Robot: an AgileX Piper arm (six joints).
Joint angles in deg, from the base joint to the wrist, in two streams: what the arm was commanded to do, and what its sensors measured. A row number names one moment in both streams.
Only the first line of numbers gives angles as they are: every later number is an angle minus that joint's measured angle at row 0.
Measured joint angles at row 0:
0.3, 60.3, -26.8, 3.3, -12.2, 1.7
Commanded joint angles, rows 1 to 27:
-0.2, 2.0, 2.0, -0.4, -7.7, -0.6
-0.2, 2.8, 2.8, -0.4, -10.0, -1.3
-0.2, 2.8, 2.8, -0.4, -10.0, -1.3
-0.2, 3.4, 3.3, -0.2, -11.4, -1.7
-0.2, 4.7, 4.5, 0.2, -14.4, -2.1
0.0, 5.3, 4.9, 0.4, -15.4, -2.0
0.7, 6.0, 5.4, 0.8, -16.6, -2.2
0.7, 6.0, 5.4, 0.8, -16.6, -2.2
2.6, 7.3, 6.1, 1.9, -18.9, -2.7
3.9, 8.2, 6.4, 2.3, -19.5, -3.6
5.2, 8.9, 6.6, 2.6, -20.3, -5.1
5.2, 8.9, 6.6, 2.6, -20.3, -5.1
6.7, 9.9, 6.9, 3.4, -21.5, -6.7
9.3, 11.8, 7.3, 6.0, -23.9, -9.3
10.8, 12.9, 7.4, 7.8, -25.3, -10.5
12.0, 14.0, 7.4, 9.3, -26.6, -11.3
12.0, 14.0, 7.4, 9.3, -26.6, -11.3
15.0, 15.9, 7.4, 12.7, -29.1, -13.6
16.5, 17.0, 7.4, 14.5, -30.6, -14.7
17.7, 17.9, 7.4, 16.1, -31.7, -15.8
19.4, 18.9, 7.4, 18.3, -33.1, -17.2
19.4, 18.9, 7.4, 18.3, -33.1, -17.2
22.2, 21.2, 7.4, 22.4, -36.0, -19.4
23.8, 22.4, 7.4, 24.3, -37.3, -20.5
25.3, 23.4, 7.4, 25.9, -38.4, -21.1
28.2, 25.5, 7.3, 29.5, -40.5, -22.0
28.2, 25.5, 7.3, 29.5, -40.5, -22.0
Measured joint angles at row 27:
24.6, 23.2, 7.4, 24.6, -36.6, -19.6
